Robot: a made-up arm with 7 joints. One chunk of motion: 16 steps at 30 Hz.
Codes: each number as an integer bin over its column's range. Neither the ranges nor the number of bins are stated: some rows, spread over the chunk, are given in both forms.
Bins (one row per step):
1: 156 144 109 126 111 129
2: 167 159 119 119 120 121
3: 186 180 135 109 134 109
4: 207 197 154 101 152 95
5: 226 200 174 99 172 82
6: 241 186 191 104 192 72
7: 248 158 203 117 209 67
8: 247 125 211 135 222 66
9: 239 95 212 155 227 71
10: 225 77 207 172 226 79
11: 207 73 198 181 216 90
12: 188 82 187 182 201 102
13: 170 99 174 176 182 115
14: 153 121 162 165 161 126
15: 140 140 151 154 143 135
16: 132 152 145 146 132 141
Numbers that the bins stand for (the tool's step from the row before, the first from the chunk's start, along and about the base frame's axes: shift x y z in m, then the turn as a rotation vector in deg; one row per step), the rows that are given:
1: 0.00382 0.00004 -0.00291 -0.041 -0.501 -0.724
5: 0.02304 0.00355 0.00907 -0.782 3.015 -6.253
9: 0.02661 -0.00304 0.01607 0.755 6.186 -7.547
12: 0.01261 -0.00385 0.01147 1.496 4.687 -3.900
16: -0.00276 0.00054 0.00373 0.508 0.709 0.688
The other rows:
2: 0.00684 0.00098 -0.00107 -0.233 0.018 -1.665
3: 0.01206 0.00229 0.00188 -0.508 0.825 -3.076
4: 0.01782 0.00336 0.00538 -0.727 1.862 -4.724
6: 0.02716 0.00267 0.01220 -0.645 4.168 -7.429
7: 0.02908 0.00091 0.01442 -0.288 5.148 -8.018
8: 0.02880 -0.00116 0.01589 0.206 5.898 -8.135
10: 0.02276 -0.00417 0.01515 1.222 6.128 -6.606
11: 0.01782 -0.00442 0.01349 1.469 5.552 -5.312
13: 0.00767 -0.00279 0.00907 1.331 3.592 -2.371
14: 0.00300 -0.00141 0.00686 1.029 2.381 -1.076
15: -0.00057 -0.00022 0.00483 0.727 1.344 -0.018

